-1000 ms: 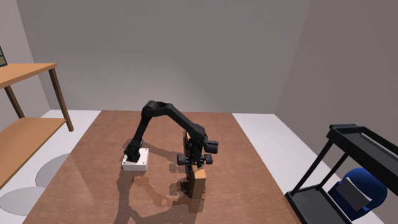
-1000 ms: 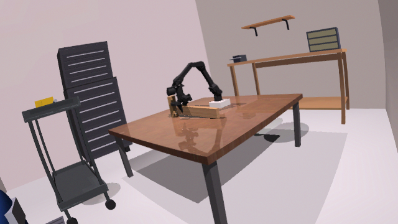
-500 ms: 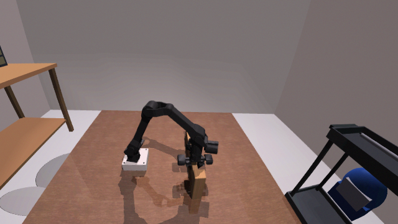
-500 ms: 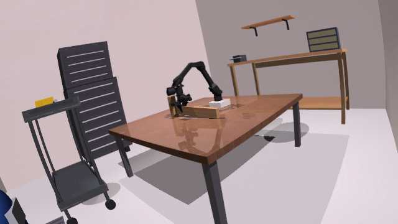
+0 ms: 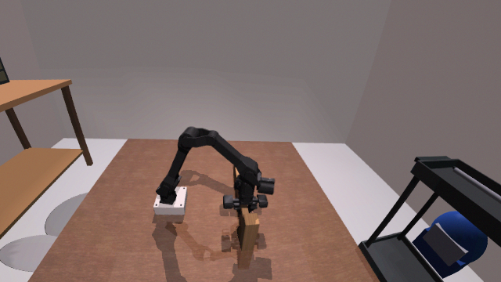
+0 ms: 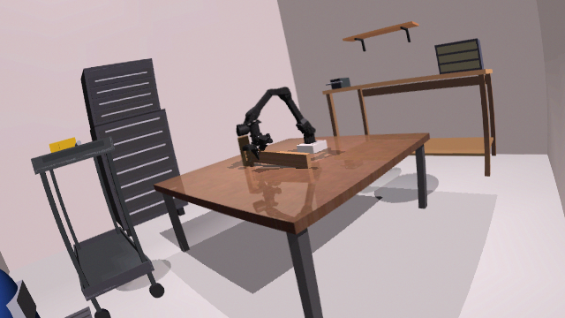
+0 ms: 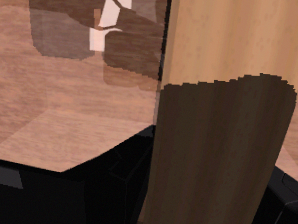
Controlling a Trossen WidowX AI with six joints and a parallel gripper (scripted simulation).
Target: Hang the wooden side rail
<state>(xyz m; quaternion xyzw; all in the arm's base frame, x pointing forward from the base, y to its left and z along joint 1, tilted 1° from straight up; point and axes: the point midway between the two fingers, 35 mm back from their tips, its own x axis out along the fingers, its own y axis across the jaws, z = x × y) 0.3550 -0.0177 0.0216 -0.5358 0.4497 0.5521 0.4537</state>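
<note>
My gripper tip is 20 mm short of the wooden headboard post, 130 mm to the left of it and 40 mm below it.
</note>
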